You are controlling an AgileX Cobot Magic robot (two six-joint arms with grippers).
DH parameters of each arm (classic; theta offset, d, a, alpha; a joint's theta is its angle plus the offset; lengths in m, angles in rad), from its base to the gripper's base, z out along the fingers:
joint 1: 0 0.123 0 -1.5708
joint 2: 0.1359 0 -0.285 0
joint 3: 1.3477 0 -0.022 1.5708
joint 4: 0 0.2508 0 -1.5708
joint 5: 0 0 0.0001 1.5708
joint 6: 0 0.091 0 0
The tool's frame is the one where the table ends.
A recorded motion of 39 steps. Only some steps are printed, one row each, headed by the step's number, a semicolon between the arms.
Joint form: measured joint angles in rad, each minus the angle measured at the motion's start. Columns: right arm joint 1, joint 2, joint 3, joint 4, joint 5, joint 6; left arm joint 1, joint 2, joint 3, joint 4, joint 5, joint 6.
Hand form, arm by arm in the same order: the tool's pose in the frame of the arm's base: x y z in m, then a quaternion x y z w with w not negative. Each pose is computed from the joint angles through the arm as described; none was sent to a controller.
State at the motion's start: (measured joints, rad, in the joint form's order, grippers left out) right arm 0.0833 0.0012 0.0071 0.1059 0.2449 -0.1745; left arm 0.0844 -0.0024 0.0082 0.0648 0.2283 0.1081
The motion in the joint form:
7: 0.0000 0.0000 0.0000 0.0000 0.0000 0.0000; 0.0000 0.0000 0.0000 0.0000 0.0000 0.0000
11: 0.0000 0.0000 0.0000 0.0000 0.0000 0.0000; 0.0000 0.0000 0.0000 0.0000 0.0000 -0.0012
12: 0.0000 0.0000 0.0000 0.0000 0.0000 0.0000; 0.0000 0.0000 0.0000 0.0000 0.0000 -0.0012
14: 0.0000 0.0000 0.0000 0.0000 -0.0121 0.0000; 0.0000 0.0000 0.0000 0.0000 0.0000 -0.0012
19: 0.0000 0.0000 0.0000 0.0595 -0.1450 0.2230; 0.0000 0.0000 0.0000 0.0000 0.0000 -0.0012
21: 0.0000 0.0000 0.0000 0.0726 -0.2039 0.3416; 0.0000 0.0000 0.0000 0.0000 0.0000 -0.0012
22: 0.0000 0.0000 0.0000 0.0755 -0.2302 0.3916; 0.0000 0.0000 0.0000 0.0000 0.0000 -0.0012
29: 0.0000 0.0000 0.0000 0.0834 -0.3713 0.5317; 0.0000 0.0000 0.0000 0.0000 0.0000 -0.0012
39: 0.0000 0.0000 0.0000 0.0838 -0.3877 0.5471; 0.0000 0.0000 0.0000 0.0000 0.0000 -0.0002
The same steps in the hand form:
7: 0.0553 0.0070 0.1886 -0.06733 0.75988 0.01351 0.64643; 0.0554 0.0060 0.1899 0.02806 0.75641 0.08879 0.64743
11: 0.0553 0.0070 0.1886 -0.06733 0.75988 0.01351 0.64643; 0.0554 0.0060 0.1899 0.02761 0.75643 0.08840 0.64748
12: 0.0553 0.0070 0.1886 -0.06733 0.75988 0.01351 0.64643; 0.0554 0.0060 0.1899 0.02761 0.75643 0.08840 0.64748
14: 0.0555 0.0069 0.1897 -0.06657 0.75602 0.01311 0.65102; 0.0554 0.0060 0.1899 0.02761 0.75643 0.08840 0.64748
19: 0.0566 0.0062 0.2018 0.04057 0.71287 0.10917 0.69156; 0.0554 0.0060 0.1899 0.02761 0.75643 0.08840 0.64748
21: 0.0566 0.0054 0.2071 0.08802 0.68774 0.15576 0.70357; 0.0554 0.0060 0.1899 0.02761 0.75643 0.08840 0.64748
22: 0.0566 0.0050 0.2094 0.10638 0.67564 0.17492 0.70824; 0.0554 0.0060 0.1899 0.02761 0.75643 0.08840 0.64748
29: 0.0551 0.0024 0.2219 0.15351 0.61289 0.23239 0.73946; 0.0554 0.0060 0.1899 0.02761 0.75643 0.08840 0.64748
39: 0.0548 0.0021 0.2233 0.15797 0.60529 0.23881 0.74272; 0.0554 0.0060 0.1899 0.02799 0.75642 0.08873 0.64744

